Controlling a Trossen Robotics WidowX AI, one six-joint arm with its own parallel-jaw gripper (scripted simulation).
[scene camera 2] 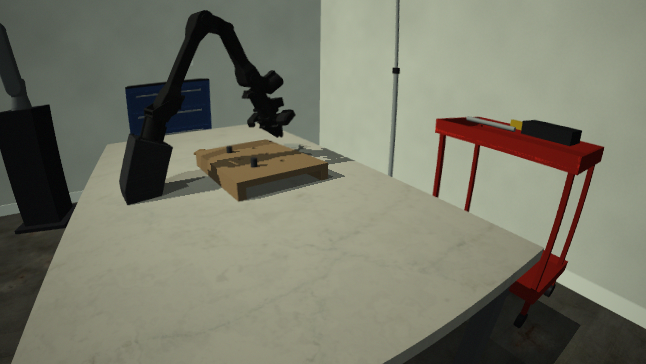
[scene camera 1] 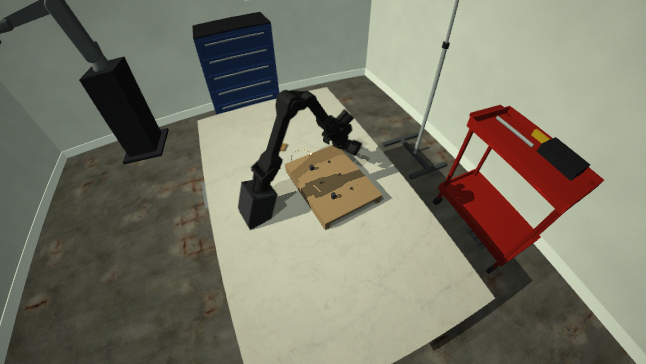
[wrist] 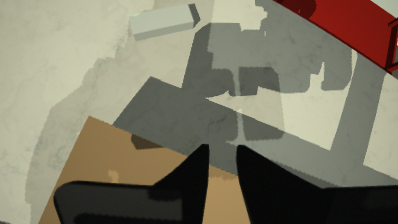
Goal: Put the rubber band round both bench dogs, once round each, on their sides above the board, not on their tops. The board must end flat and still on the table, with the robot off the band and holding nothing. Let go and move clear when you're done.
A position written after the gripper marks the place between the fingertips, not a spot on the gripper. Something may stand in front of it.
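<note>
Gripper (scene camera 2: pixel 280 136), (wrist: pixel 222 151). Wooden board (scene camera 2: pixel 240 166), (scene camera 1: pixel 333 186).
</note>
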